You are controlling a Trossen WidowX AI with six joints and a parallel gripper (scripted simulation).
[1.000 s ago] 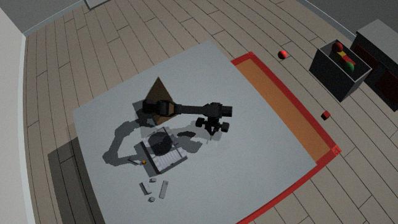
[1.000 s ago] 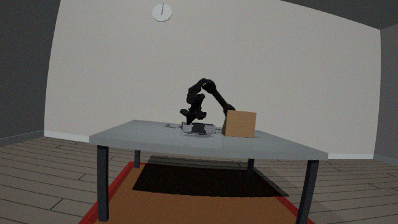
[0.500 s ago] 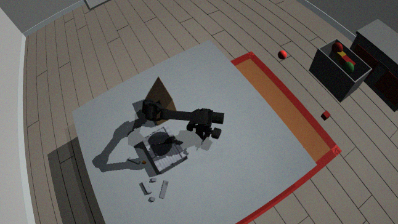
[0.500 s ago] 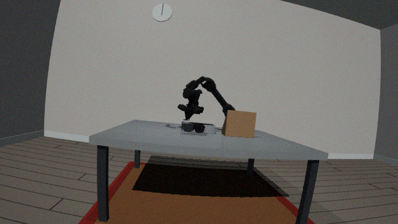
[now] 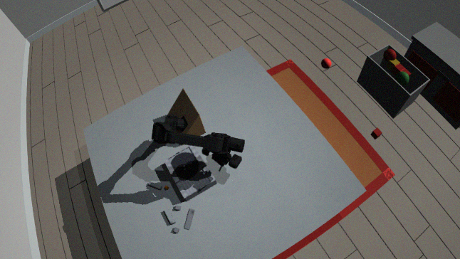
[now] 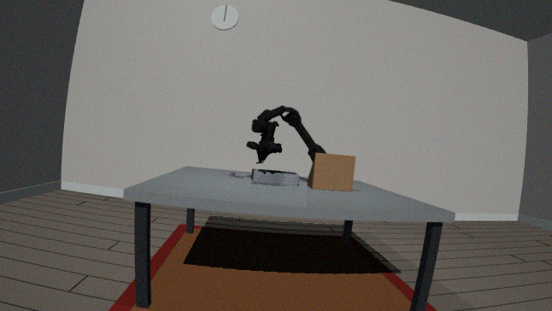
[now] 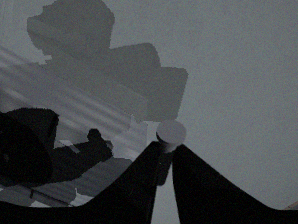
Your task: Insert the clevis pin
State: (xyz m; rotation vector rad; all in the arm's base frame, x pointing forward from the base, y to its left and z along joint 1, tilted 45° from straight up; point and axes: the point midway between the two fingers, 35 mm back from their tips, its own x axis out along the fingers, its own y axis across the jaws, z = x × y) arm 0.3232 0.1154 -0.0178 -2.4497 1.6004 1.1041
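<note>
The dark aluminium disc lies 110 mm behind my gripper tip, 180 mm to the right of it and 50 mm below it. Round my gripper tip: rimmed steel tray (80 mm behind, 170 mm to the right, 70 mm below); steel clevis pin (10 mm to the right).
</note>
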